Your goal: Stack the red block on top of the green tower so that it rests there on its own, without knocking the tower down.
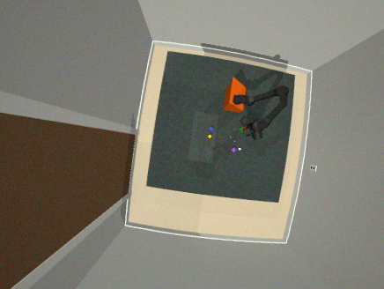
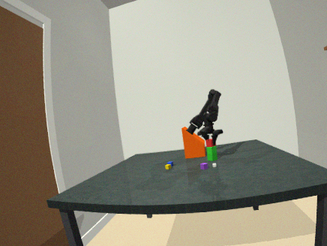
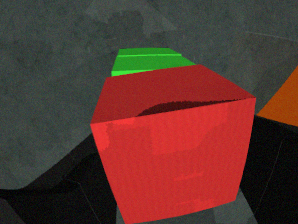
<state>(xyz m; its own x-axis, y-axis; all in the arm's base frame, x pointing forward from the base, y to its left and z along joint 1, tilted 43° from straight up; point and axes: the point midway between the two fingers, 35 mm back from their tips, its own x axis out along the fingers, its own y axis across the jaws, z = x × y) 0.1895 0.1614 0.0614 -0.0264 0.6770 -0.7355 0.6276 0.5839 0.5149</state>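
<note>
The red block is 20 mm above my gripper tip. The rest, counted from my gripper tip: blue block: 290 mm to the right, 90 mm below, 60 mm ahead; purple block: 200 mm ahead, 90 mm below, 50 mm to the right; white block: 180 mm ahead, 90 mm below, 10 mm to the left.
</note>
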